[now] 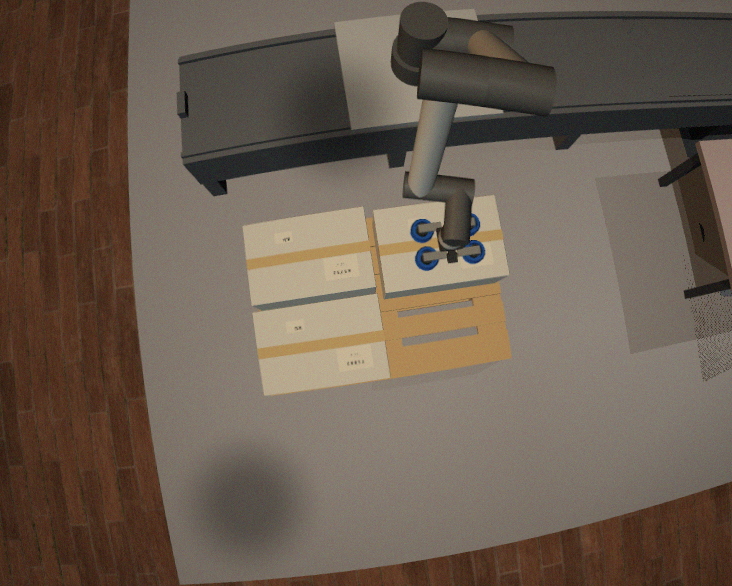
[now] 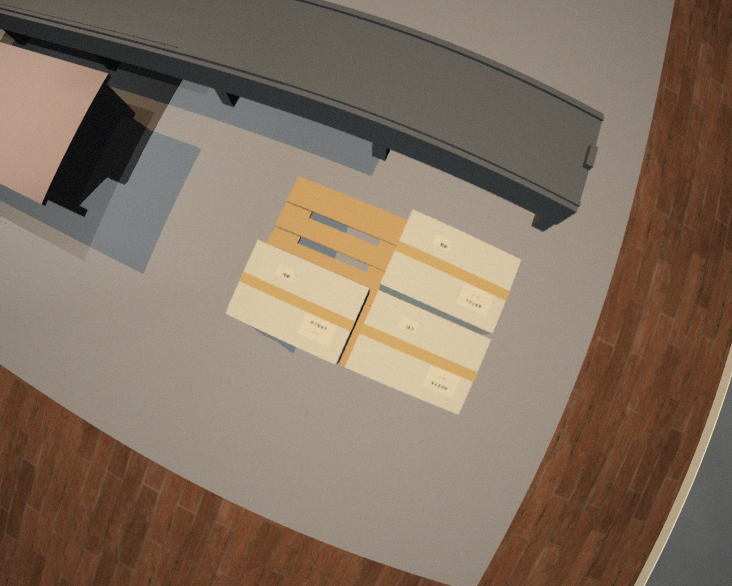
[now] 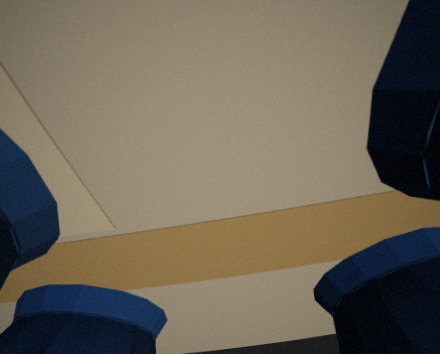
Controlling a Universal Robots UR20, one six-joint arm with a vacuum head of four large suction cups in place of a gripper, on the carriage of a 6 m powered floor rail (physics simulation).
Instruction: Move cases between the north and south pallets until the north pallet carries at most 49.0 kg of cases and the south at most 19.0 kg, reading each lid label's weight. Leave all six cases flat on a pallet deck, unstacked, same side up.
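Frame: origin at the arm's base, x right, y ahead, z up, level; metres.
Seen in the pictures: hand, its tool point: (image 3: 221, 216); arm's base, origin of its link: (image 1: 416, 64).
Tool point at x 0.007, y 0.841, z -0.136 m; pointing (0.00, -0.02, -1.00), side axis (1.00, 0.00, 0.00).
Note:
Offsets run from my tool point to a thing's middle. "spot": to the spot under its first point. Level surfaces: height alone.
My suction gripper (image 1: 451, 241) (image 3: 220, 225) has its four blue cups down on the lid of a pale, taped case {dz -0.127, dx +0.021, dy -0.007 m} (image 1: 396, 271) (image 3: 225, 115), holding it at the back right of the north pallet (image 1: 448, 353). The case appears level and at deck height; contact underneath is hidden. Its label is partly covered by a cup. Two more cases lie flat on this pallet's left side, one at the back {spot: dz -0.027, dx +0.561, dy -0.126 m} (image 1: 317, 235) and one in front {spot: dz -0.020, dx +0.557, dy +0.233 m} (image 1: 329, 314). On the south pallet (image 2: 347, 202) lie a front left case (image 2: 323, 287), a back right case (image 2: 470, 256) and a front right case (image 2: 445, 339). Label digits are too blurred to read.
The north pallet shows bare slats at its front right, the south pallet at its back left. The dark floor rail (image 1: 262, 91) (image 2: 427, 91) runs behind both pallets, with the pale carriage (image 1: 369, 79) on it. A pinkish table {dz +0.096 m} (image 1: 720, 183) (image 2: 48, 116) stands between the pallets.

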